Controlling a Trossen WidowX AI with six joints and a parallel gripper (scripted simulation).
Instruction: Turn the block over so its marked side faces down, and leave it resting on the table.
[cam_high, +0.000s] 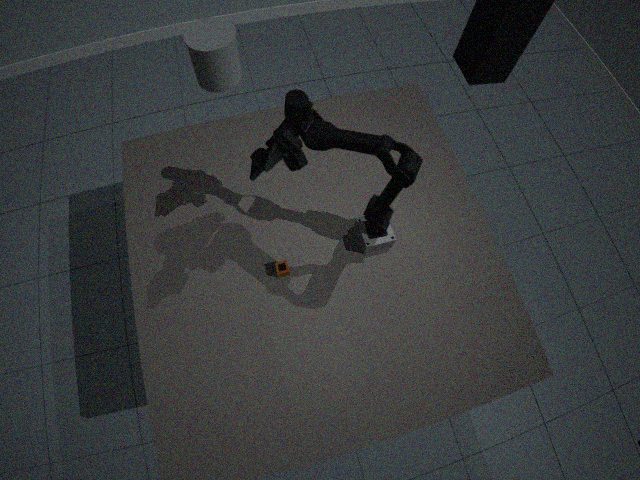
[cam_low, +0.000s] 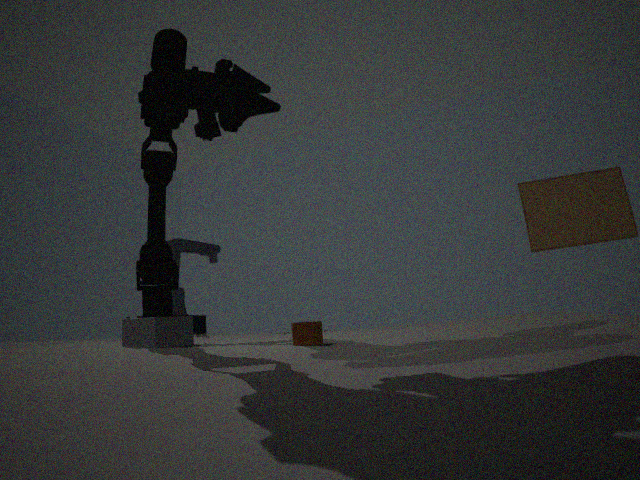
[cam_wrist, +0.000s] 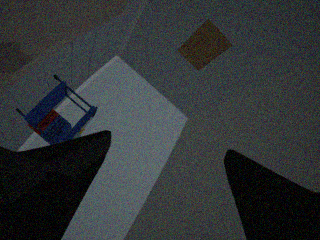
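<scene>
Right now the orange block is 39 cm below my gripper tip, 12 cm to the left of it and 2 cm behind it.
</scene>
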